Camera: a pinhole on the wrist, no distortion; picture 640 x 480 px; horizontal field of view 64.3 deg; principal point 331.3 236.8 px. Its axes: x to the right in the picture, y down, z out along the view. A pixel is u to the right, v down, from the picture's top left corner.
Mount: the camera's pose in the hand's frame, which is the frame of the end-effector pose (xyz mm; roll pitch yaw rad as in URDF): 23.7 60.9 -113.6 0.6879 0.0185 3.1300
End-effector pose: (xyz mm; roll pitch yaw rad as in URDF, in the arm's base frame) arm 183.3 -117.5 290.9 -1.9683 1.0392 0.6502
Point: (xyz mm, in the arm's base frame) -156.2 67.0 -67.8
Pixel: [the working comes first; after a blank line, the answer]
In the camera's frame: -214.4 278.0 493.7

outside the picture
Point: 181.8 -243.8 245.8
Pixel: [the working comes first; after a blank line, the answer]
In the camera's frame: 23.8 -10.3 82.2

478.9 172.8
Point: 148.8 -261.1 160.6
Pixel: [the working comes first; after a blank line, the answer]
In the camera's frame: -30.8 -40.9 150.9

227.3 98.9
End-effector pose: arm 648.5 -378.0 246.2 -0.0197 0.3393 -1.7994
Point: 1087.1 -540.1 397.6
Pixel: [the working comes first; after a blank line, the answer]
In the camera's frame: 18.3 -127.5 474.1

350.9 99.9
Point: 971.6 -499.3 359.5
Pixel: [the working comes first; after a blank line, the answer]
In the camera's frame: 17.8 -61.3 364.2

356.2 151.2
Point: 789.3 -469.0 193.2
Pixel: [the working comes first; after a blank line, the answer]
In the camera's frame: -47.9 -21.9 127.7

140.4 149.5
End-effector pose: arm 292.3 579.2 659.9 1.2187 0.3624 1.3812
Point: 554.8 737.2 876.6
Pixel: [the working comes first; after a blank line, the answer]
In the camera's frame: -97.2 174.6 401.2

207.9 458.4
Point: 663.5 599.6 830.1
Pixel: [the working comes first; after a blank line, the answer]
In the camera's frame: -9.8 333.5 396.4

outside the picture
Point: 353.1 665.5 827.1
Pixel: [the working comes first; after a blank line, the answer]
In the camera's frame: -9.9 60.1 235.3

310.0 366.8
